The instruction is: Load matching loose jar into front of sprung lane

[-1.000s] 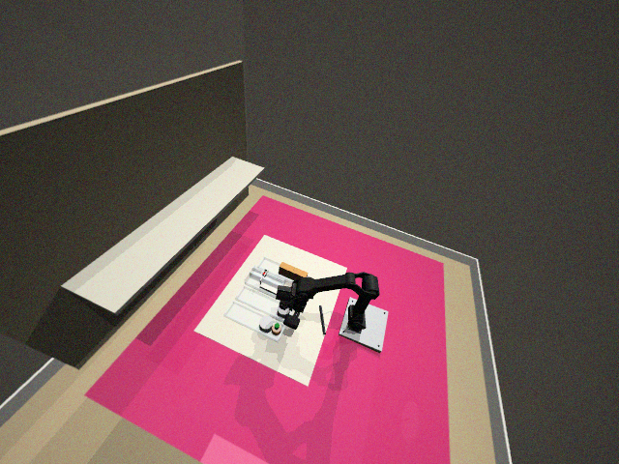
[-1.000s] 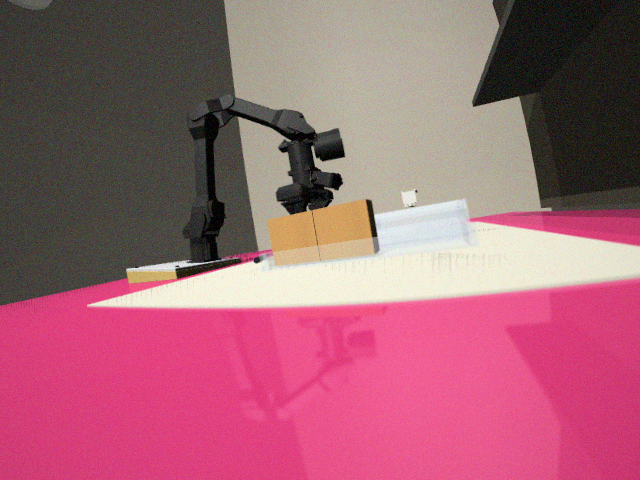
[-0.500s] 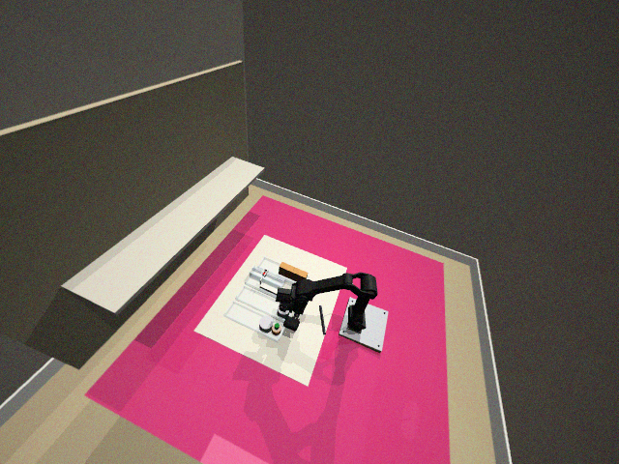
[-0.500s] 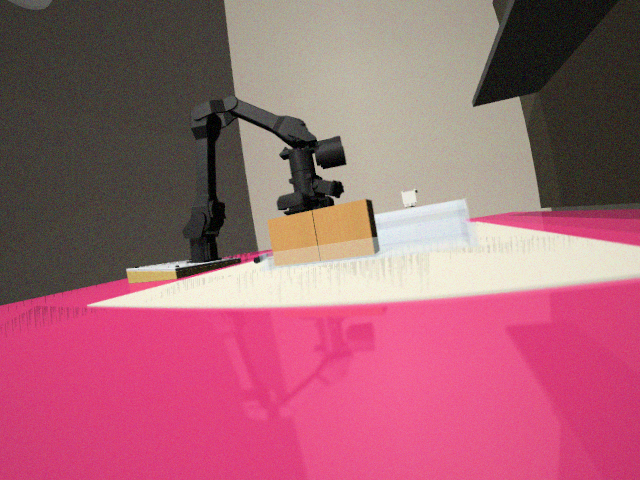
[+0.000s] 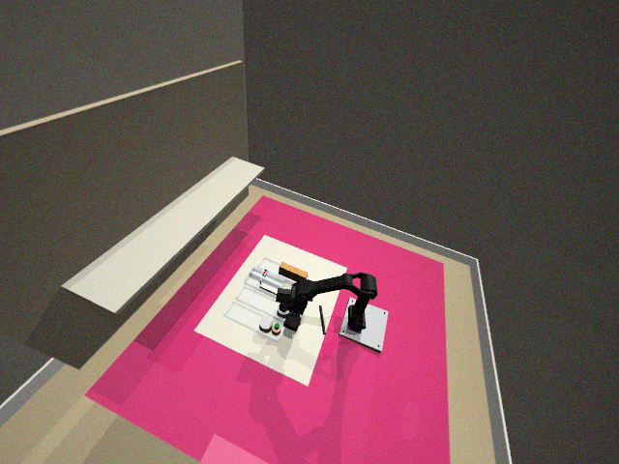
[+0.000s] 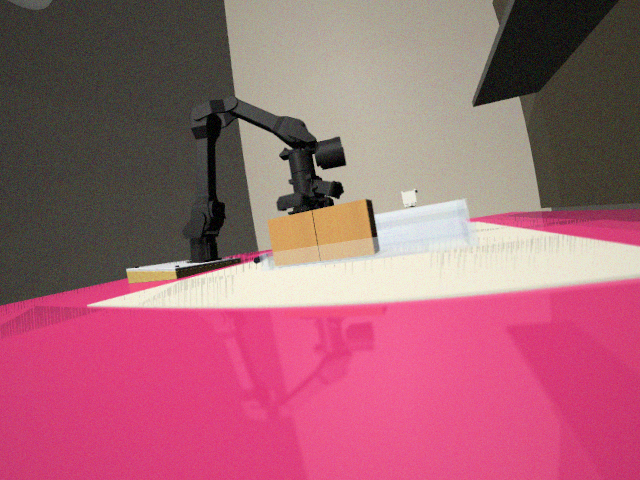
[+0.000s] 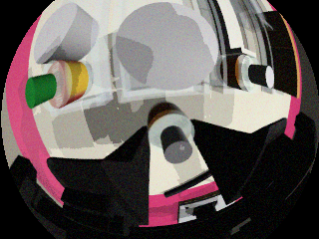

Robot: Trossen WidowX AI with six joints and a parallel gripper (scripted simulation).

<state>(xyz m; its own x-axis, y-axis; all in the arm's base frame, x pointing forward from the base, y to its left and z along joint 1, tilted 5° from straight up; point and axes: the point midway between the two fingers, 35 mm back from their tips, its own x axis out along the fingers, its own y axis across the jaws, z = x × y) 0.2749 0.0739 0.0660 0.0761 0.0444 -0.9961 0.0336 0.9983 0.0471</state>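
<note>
The black stick lies 12 cm behind my gripper tip, 5 cm to the right of it and 2 cm below it. Round my gripper tip: lane rack: 19 cm ahead, 11 cm to the right, 1 cm below.
</note>
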